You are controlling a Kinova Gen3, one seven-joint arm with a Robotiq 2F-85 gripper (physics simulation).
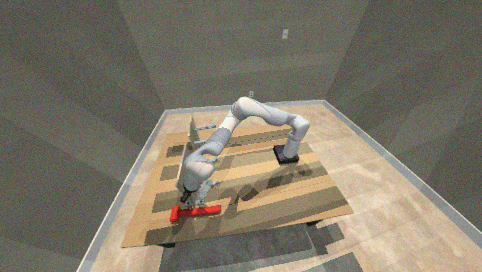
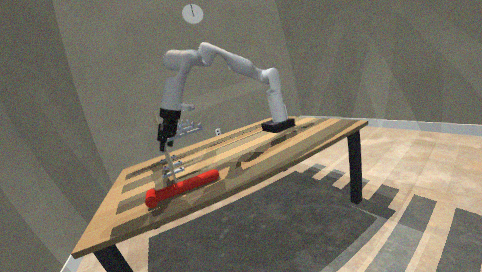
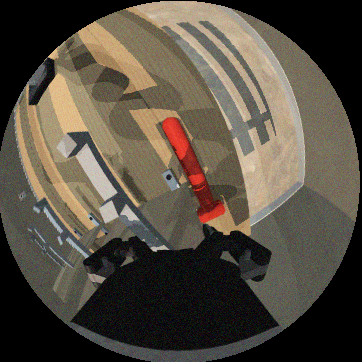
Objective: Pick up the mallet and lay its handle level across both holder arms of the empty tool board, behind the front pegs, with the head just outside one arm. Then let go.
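Places are measured from the arm's base along level axes (x ahead, y left, z up), in metres.
Pixels of known places: gripper, between the fingertips: (image 2: 166, 149) (image 3: 176, 232); arm's base, origin of its link: (image 1: 288, 153) (image 2: 280, 120).
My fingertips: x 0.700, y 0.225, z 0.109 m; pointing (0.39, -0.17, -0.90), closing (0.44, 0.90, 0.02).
For each thing: its top centre in the pictures, then the offset to it from my fingertips. "spot": a spot on its surface instead. Level surfaces: height alone.
- red mallet, centre of its top: (image 3: 196, 177) (image 2: 181, 181) (image 1: 195, 210) dx -0.008, dy +0.062, dz -0.115 m
- wooden table, height of its surface: dz -0.158 m
- thin upright tool board, a spot on its surface: (image 1: 180, 165) spot: dx +0.007, dy -0.070, dz +0.144 m
The red mallet (image 1: 197, 212) (image 2: 181, 187) (image 3: 190, 165) lies flat on the wooden table (image 1: 269, 203) near the front left, with its head (image 1: 174, 213) (image 3: 211, 209) to the left. My gripper (image 1: 186, 199) (image 2: 164, 143) (image 3: 176, 232) hangs well above the mallet's head end and just behind it. Its fingers are wide apart and hold nothing. A thin upright tool board (image 1: 180, 165) with grey holder arms (image 1: 206, 189) (image 2: 173, 165) (image 3: 94, 168) stands right behind the mallet, close beside my gripper.
A second upright tool board (image 1: 193, 130) with grey arms (image 2: 186, 129) stands farther back on the left. The arm's black base (image 1: 286, 157) (image 2: 277, 126) sits at the back right of the table. The table's front edge is near the mallet.
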